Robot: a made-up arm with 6 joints.
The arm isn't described. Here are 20 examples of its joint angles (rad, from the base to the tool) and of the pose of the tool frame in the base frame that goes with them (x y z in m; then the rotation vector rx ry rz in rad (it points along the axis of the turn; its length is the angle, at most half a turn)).
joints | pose
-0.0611 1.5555 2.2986 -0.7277 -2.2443 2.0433 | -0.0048 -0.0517 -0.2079 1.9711 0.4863 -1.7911
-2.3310 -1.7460 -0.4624 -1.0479 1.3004 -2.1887 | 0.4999 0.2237 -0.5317 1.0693 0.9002 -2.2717
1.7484 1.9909 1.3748 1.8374 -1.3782 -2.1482 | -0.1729 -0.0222 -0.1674 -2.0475 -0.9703 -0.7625
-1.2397 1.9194 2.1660 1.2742 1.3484 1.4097 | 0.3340 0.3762 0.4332 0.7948 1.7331 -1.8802
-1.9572 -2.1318 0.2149 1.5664 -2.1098 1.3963 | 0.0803 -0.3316 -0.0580 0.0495 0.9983 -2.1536
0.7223 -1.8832 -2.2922 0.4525 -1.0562 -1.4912 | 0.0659 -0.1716 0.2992 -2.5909 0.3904 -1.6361
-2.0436 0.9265 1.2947 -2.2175 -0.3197 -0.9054 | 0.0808 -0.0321 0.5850 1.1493 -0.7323 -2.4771
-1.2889 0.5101 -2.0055 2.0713 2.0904 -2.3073 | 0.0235 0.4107 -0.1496 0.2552 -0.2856 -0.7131
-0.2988 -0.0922 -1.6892 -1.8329 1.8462 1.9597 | 0.3116 0.1089 0.4353 -0.9497 -1.3251 0.7259
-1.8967 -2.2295 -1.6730 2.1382 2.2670 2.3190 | 0.1138 -0.2817 0.2326 -2.9445 0.6734 0.3081
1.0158 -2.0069 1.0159 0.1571 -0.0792 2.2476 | -0.7571 -0.3715 0.2872 0.3988 0.0276 -0.2976
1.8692 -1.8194 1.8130 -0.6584 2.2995 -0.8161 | -0.6287 0.1191 0.6601 2.6979 -0.0466 0.7968
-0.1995 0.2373 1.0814 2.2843 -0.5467 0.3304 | -0.0885 0.1570 0.2404 -0.9211 0.4115 1.7291
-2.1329 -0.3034 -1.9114 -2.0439 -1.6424 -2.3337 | -0.0989 0.1590 0.2250 -0.3052 0.5777 2.4154
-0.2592 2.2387 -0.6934 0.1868 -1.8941 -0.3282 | 0.3522 -0.1063 0.6385 -0.3742 1.0516 -1.6098
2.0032 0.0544 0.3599 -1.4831 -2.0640 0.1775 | -0.1362 0.7431 0.0321 2.1057 -1.1362 -0.9451
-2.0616 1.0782 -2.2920 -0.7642 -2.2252 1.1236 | -0.1704 -0.0540 -0.1131 1.4771 -0.9211 -0.8186
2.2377 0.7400 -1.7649 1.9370 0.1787 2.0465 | 0.0103 0.5019 0.3234 0.3163 1.2021 -1.8605
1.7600 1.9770 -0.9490 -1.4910 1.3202 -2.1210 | 0.1281 -0.6177 -0.0595 -1.7372 -0.1470 -0.1999
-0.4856 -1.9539 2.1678 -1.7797 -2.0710 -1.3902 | -0.2601 0.1594 -0.3851 -0.9465 -0.8206 -0.7959
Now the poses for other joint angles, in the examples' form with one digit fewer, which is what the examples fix.
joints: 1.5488 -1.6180 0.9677 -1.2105 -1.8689 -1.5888
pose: -0.248 0.164 0.928 -1.356 1.466 1.881
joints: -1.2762 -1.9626 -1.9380 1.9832 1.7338 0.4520
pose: 0.176 -0.420 -0.104 0.237 -2.091 -1.532
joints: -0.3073 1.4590 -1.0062 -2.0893 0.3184 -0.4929
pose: 0.394 -0.319 0.428 -1.678 0.267 2.544
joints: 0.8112 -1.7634 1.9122 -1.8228 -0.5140 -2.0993
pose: -0.376 0.160 0.252 -1.003 -0.413 1.471
